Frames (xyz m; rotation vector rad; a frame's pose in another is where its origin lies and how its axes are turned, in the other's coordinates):
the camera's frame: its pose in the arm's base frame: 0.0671 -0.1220 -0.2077 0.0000 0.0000 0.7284
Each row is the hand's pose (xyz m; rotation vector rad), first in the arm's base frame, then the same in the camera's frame.
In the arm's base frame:
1: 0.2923 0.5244 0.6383 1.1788 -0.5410 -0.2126
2: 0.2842 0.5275 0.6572 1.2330 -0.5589 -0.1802
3: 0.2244 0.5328 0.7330 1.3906 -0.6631 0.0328
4: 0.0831 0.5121 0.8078 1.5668 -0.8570 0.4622
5: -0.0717 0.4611 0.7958 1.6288 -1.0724 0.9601
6: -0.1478 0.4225 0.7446 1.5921 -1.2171 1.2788
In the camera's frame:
1: 0.5983 0.3325 0.8460 0.9392 -0.9564 -0.8324
2: 0.5944 0.3402 0.8649 0.9827 -0.9914 -0.7903
3: 0.5533 0.3839 0.9407 1.0806 -1.1332 -0.5436
4: 0.4340 0.4625 1.0155 1.1440 -1.3416 -0.0652
5: 0.2846 0.5275 1.0035 1.0878 -1.5098 0.4677
6: 0.2021 0.5494 0.9523 0.9838 -1.5906 0.7975

